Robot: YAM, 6 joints.
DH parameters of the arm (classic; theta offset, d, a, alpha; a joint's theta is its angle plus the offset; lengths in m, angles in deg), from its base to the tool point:
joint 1: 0 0.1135 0.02 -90
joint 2: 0 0 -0.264 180
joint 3: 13.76 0 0.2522 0
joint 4: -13.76 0 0.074 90
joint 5: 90 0 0 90
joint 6: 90 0.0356 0 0
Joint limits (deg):
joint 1: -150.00..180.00
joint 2: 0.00..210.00
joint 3: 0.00..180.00
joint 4: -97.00..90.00
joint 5: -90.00..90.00
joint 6: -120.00..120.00
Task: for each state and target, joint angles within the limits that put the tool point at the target. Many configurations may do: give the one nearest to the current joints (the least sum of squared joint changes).
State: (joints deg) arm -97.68 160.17 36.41 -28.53 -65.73 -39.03
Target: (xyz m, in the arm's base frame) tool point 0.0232 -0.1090 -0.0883
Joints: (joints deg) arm -94.90 162.99 38.79 -27.01 -65.62 -39.03
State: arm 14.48 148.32 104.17 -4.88 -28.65 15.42
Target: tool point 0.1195 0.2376 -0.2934
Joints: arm 59.29 191.98 91.75 -5.63 -31.48 15.42
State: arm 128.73 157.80 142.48 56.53 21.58 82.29
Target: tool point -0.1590 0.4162 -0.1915
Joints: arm 112.92 180.89 94.14 52.42 26.11 82.29
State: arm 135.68 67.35 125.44 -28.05 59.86 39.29
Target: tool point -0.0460 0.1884 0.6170
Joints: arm 112.93 79.63 124.24 -26.08 60.63 39.29
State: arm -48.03 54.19 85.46 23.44 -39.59 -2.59
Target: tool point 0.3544 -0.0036 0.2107
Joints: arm -4.38 94.80 52.90 14.11 -41.23 -2.59
